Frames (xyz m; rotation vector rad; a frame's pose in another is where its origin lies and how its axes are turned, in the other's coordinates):
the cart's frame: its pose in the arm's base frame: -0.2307 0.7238 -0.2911 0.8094 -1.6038 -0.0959
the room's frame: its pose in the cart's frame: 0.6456 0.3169 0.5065 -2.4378 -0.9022 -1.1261
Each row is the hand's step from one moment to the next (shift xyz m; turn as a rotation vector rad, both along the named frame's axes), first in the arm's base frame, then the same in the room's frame.
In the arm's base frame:
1: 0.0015 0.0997 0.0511 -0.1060 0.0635 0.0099
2: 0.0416 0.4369 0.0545 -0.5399 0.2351 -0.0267
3: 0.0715 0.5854 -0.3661 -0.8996 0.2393 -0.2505
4: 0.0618 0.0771 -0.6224 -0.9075 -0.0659 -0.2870
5: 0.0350 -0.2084 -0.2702 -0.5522 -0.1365 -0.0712
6: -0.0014 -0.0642 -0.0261 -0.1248 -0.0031 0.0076
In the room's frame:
1: -0.0031 -0.0816 0.0767 0.0796 -0.0945 -0.0103
2: -0.1199 -0.3755 0.2005 0.3928 -0.4141 -0.1475
3: -0.3715 -0.5760 -0.1099 0.5998 -0.5871 -0.4741
4: -0.3518 -0.1597 -0.4978 0.6661 -0.3169 -0.6051
5: -0.0996 0.1551 -0.2893 0.4758 -0.0861 -0.3080
6: 0.0054 0.0536 -0.0436 0.1113 -0.0406 -0.0401

